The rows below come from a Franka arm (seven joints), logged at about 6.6 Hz.
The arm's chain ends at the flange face. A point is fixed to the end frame.
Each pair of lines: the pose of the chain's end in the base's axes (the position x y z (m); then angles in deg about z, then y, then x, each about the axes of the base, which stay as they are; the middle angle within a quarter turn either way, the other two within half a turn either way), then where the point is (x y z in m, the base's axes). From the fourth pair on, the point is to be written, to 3 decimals.
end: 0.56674, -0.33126, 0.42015, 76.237, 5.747, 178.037
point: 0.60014 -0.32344 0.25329
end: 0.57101, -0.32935, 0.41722, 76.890, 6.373, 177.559
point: 0.60638 -0.32310 0.25070
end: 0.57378, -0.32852, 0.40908, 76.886, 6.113, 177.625
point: 0.60839 -0.32208 0.24241
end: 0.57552, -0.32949, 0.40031, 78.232, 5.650, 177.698
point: 0.609 -0.323 0.233
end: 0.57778, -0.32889, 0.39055, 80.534, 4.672, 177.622
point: 0.609 -0.324 0.223
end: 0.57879, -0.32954, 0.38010, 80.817, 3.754, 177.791
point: 0.607 -0.324 0.212
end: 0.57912, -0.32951, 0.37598, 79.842, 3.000, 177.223
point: 0.605 -0.325 0.208
